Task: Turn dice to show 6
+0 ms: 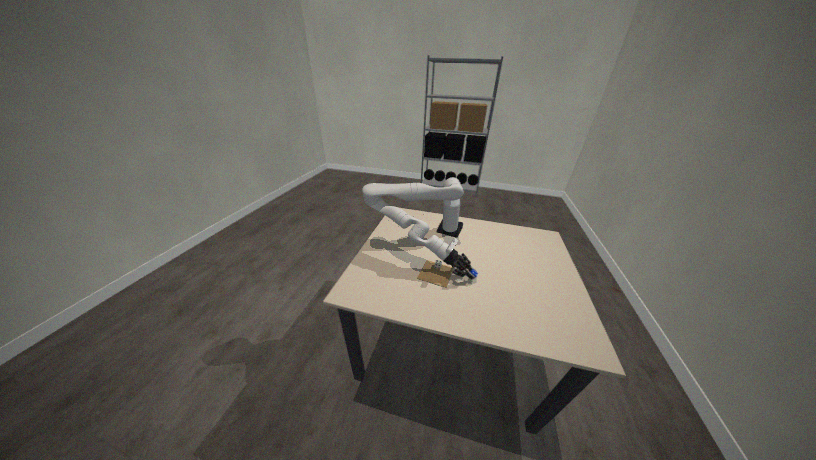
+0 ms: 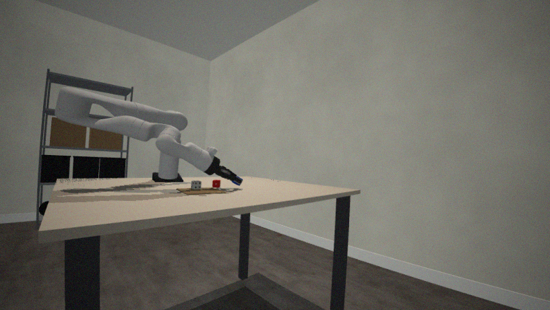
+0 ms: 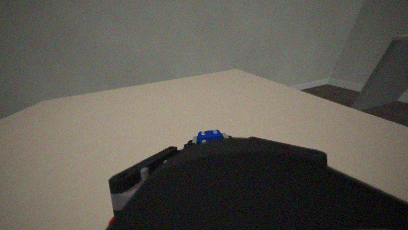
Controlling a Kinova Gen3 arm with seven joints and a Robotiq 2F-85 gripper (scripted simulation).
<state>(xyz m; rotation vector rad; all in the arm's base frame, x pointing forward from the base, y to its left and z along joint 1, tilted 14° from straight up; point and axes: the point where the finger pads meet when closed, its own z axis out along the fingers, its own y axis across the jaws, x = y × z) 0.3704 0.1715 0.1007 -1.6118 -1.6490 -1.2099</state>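
Now: hand 10 mm to the right of the blue die. Also, from my hand: tan mat 160 mm to the right, 30 mm below, 20 mm ahead; white die 160 mm to the right, 30 mm behind, 20 mm below; red die 80 mm behind, 50 mm to the right, 20 mm below.
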